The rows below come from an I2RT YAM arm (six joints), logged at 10 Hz.
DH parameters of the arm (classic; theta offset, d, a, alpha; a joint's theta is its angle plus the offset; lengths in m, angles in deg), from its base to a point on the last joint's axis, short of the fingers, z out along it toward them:
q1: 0 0.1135 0.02 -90
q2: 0 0 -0.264 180
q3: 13.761 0 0.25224 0
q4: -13.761 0 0.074 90
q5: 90 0 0 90
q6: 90 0.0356 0 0
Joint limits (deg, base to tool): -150..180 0..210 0..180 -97..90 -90..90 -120..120
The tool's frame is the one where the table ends.
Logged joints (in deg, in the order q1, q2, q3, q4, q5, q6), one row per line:
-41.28, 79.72, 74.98, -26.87, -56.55, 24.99
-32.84, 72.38, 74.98, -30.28, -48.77, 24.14
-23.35, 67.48, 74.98, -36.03, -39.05, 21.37
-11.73, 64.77, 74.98, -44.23, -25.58, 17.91
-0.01, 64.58, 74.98, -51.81, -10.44, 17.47
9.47, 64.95, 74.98, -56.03, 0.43, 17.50
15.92, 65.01, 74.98, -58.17, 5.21, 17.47
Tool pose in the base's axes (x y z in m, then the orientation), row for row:
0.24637, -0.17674, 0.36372, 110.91, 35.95, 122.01
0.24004, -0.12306, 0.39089, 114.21, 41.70, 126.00
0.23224, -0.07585, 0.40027, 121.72, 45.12, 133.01
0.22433, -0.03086, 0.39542, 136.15, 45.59, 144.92
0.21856, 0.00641, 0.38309, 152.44, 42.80, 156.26
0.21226, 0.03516, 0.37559, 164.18, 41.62, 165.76
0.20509, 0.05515, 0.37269, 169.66, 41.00, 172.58
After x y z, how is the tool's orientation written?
As angles about the fixed x, y, z axes (roll, pitch, yaw), in degrees.
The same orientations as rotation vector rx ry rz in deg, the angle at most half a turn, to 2 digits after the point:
31.64, 107.47, 48.64
25.53, 109.20, 43.92
20.94, 113.48, 38.86
17.00, 121.89, 31.20
14.68, 131.32, 20.97
9.76, 136.26, 12.38
4.28, 138.23, 9.14

